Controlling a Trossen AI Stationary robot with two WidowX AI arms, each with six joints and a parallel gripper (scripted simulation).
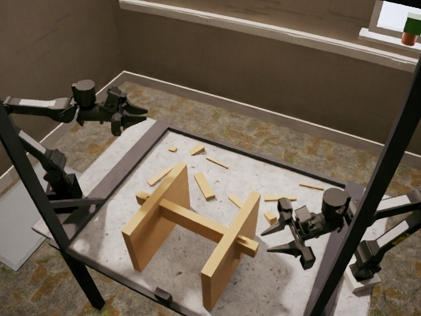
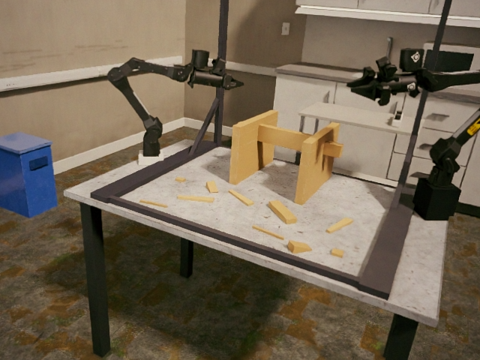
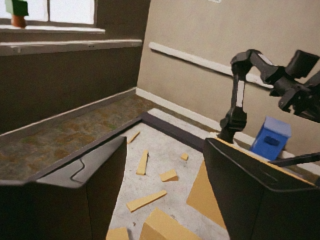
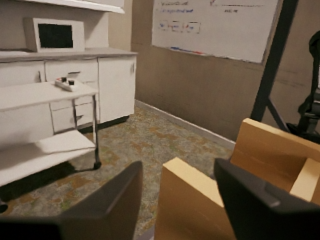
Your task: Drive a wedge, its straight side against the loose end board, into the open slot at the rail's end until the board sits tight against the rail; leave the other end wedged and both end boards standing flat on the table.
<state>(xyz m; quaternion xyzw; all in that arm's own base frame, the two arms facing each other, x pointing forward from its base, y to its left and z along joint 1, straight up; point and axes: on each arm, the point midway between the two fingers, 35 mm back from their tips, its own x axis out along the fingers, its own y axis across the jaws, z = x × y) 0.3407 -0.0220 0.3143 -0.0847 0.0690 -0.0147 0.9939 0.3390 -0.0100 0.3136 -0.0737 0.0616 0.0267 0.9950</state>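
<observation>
Right now the small block is 34 cm below my right hand, 31 cm ahead of it and 4 cm to the left of it. The rest, counted from my right hand: thin strip (54 cm ahead, 34 cm below, 31 cm to the left); flat block (39 cm ahead, 34 cm below, 32 cm to the left); rail (26 cm to the left, 17 cm below, 10 cm ahead).
</observation>
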